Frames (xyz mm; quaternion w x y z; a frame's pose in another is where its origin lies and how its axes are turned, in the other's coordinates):
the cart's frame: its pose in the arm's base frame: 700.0 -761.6 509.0 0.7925 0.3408 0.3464 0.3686
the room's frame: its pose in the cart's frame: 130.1 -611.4 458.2 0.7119 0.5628 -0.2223 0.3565
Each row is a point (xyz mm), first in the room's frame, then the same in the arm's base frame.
Working: the room's frame: its pose in the arm's base frame: 1343.0 -1088.6 225.7 0.3180 0.8940 0.1564 0.2742

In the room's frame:
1: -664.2 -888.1 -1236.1
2: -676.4 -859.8 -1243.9
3: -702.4 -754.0 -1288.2
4: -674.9 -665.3 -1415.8
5: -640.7 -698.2 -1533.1
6: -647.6 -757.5 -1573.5
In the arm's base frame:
1: -11.2 -128.3 185.3
2: -22.6 -151.3 204.1
3: -58.4 -220.9 291.9
4: -102.3 -213.3 443.3
5: -147.6 -116.5 511.1
6: -183.2 -55.7 495.7

